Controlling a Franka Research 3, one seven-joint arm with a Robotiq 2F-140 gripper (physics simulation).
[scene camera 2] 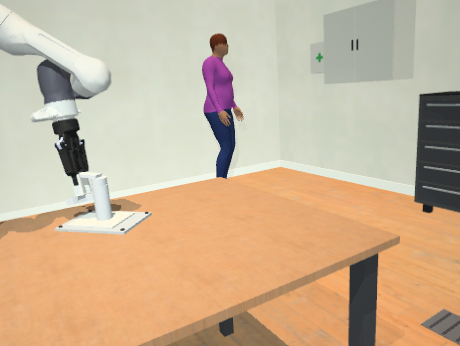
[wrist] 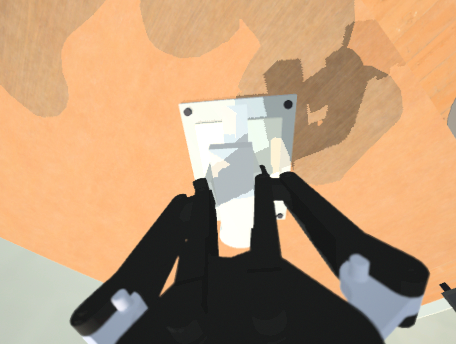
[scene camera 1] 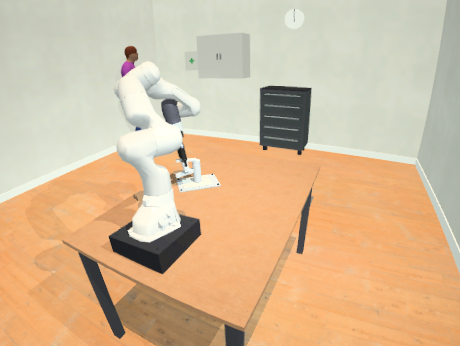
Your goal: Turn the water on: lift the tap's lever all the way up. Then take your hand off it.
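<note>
The white tap has a round post on a base plate with dark screws. A short upper arm juts level from the post's top. Below it, the lever slopes slightly down away from the post. My gripper points down at the tap, its fingers drawn in on both sides, the light pads down near the lever. It looks shut on the lever; the upper arm hides most of the contact in the wrist view.
The tap stands on a wooden table. My arm's black base block sits at the table's near end. A person in a purple top stands behind the table. A dark drawer cabinet is at the back.
</note>
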